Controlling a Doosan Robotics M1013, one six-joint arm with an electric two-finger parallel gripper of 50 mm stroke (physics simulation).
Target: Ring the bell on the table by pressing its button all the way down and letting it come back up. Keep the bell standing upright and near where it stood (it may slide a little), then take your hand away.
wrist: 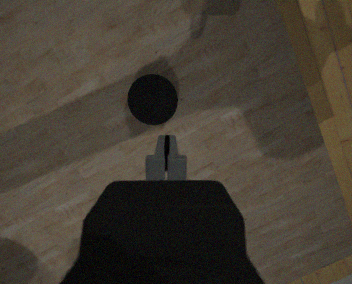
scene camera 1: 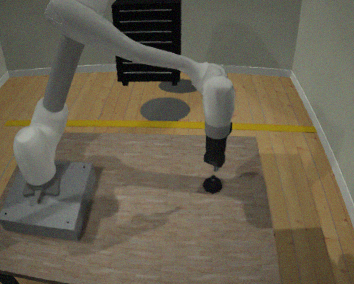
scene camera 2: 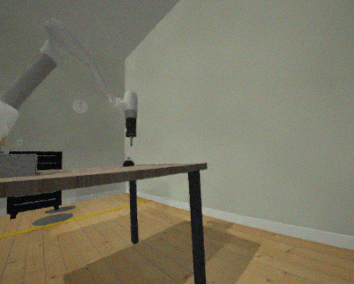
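Pixels of known places: gripper, fingertip midpoint: (wrist: 167, 146) (scene camera 1: 216, 169) (scene camera 2: 131, 145); arm's base, origin of the base link: (scene camera 1: 43, 180).
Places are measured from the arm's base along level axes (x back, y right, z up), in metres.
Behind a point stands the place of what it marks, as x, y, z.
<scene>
The black bell (scene camera 1: 212, 185) @[-0.743, 0.038, -0.051] (scene camera 2: 129, 163) @[-0.732, 0.049, -0.067] (wrist: 152, 99) @[-0.755, 0.014, -0.022] stands upright on the wooden table (scene camera 1: 150, 250) @[-0.460, 0.320, -0.089] (scene camera 2: 165, 172) @[-0.584, 0.530, -0.110] (wrist: 50, 65) @[-0.653, -0.133, -0.088]. In the wrist view it shows as a dark round shape beyond the fingertips, a little to the left; its button cannot be made out there. My gripper (scene camera 1: 216, 169) @[-0.745, 0.061, 0.063] (scene camera 2: 131, 144) @[-0.745, 0.061, 0.063] (wrist: 167, 146) @[-0.745, 0.061, 0.063] points straight down, shut and empty. In the scene camera 2 view it hangs above the bell with a clear gap between fingertips and bell top. In the scene camera 1 view the fingertips show just above the bell's top.
The arm's grey base block (scene camera 1: 45, 220) @[-0.044, 0.218, -0.008] (scene camera 2: 19, 164) @[-0.129, 0.259, -0.046] sits at the table's left side. A black drawer cabinet (scene camera 1: 147, 37) (scene camera 2: 35, 200) stands on the floor behind. The table's right edge lies a short way to the right of the bell.
</scene>
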